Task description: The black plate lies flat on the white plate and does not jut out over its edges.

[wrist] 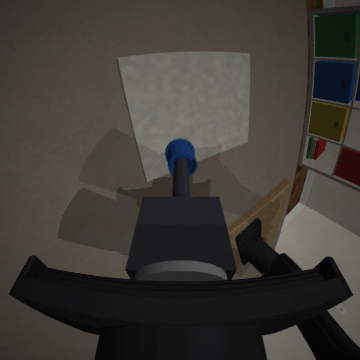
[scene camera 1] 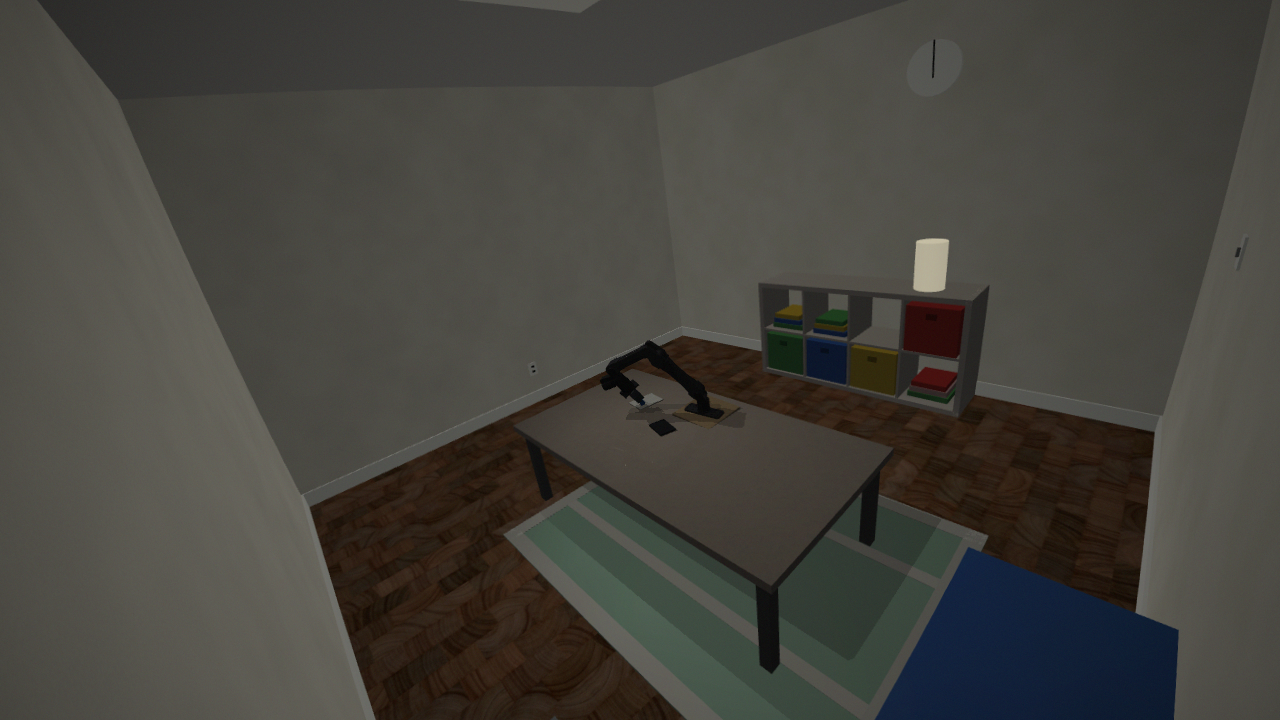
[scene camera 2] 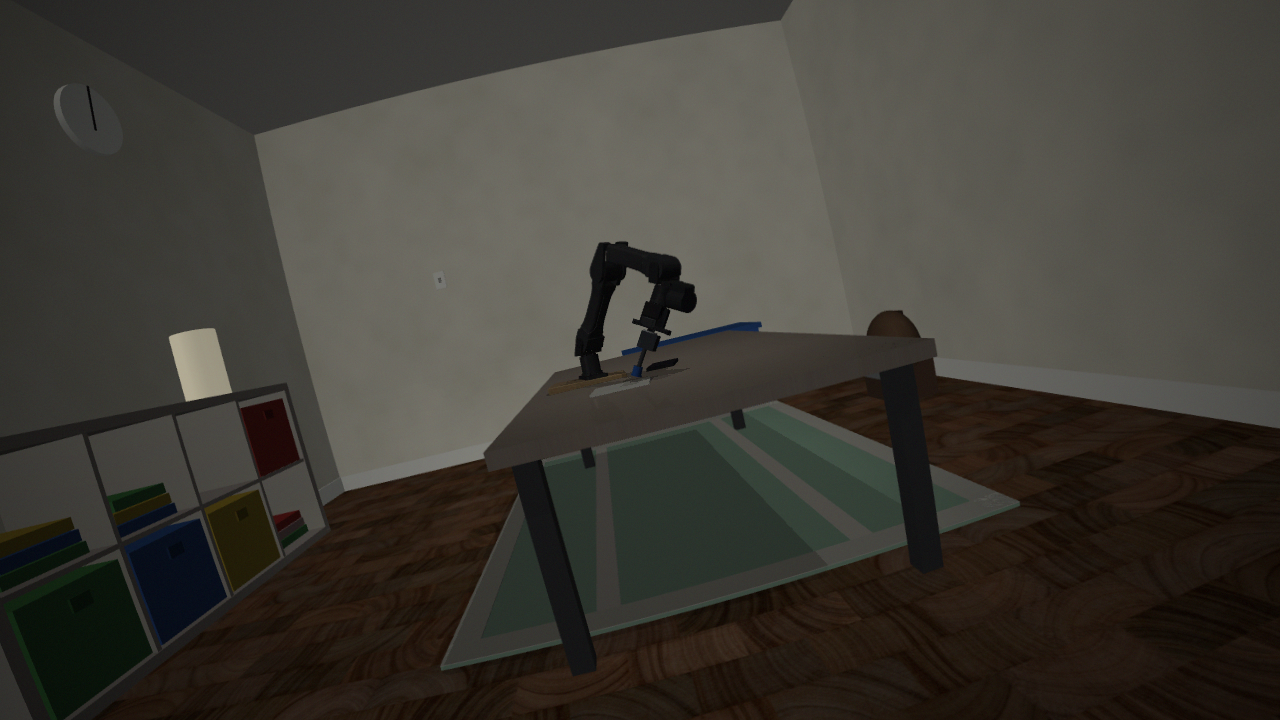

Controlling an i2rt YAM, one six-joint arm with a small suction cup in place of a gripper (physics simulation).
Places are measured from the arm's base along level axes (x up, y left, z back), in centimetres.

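Pixels of known places: hand at its tool point: (wrist: pixel 180 151) (scene camera 1: pixel 643 403) (scene camera 2: pixel 635 375); arm's base at its link origin: (wrist: pixel 248 243) (scene camera 1: pixel 704 411) (scene camera 2: pixel 593 377).
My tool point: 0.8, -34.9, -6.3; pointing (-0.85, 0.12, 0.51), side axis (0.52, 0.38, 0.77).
Ahead of a thing's pixels: the offset from my tool point to its top centre, as dx, dy, dz. Level surfaces: height alone.
The black plate @(-0.9, +23.4, -14.8) (scene camera 1: pixel 662 428) (scene camera 2: pixel 663 364) is a small dark square on the table, apart from the white plate. It does not show in the wrist view. The white plate @(-1.3, -1.9, +4.9) (scene camera 1: pixel 653 399) (scene camera 2: pixel 617 389) (wrist: pixel 192 95) lies flat on the table, with no black plate on it. My gripper, a blue suction cup (scene camera 1: pixel 640 403) (scene camera 2: pixel 636 371) (wrist: pixel 180 151), is open and holds nothing. In the wrist view it overlaps the white plate's near edge; whether it touches the plate I cannot tell.
The arm's base stands on a wooden board (scene camera 1: pixel 732 411) (scene camera 2: pixel 562 388) (wrist: pixel 280 200) beside the white plate. The table @(dx -1.9) (scene camera 1: pixel 760 483) (scene camera 2: pixel 787 351) carries both plates. A cube shelf (scene camera 1: pixel 973 353) with a lit lamp (scene camera 1: pixel 930 265) (scene camera 2: pixel 199 364) stands by the wall.
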